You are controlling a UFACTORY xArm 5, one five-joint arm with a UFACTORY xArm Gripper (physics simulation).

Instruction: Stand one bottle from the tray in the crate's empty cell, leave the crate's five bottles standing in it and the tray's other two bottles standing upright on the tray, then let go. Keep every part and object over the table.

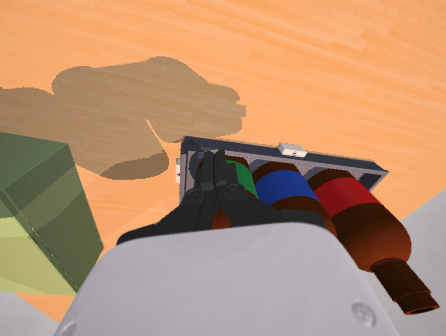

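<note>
My gripper is shut with its black fingertips together and nothing between them. The green-labelled brown bottle is in the dark grey tray, behind and below the fingers, which hide most of it. Brown glass shows in the gap between the finger bases. The blue-labelled bottle is beside it in the tray, its upper part hidden by the gripper body. The red-labelled bottle is at the right of the tray, its neck toward the lower right. The crate's bottles and its empty cell do not show.
A green box-like body, possibly the crate's outer wall, is at the left edge, left of the tray. White tabs are on the tray's outer sides. The wooden table carries the arm's shadow. Grey floor shows past the table edge at the lower right.
</note>
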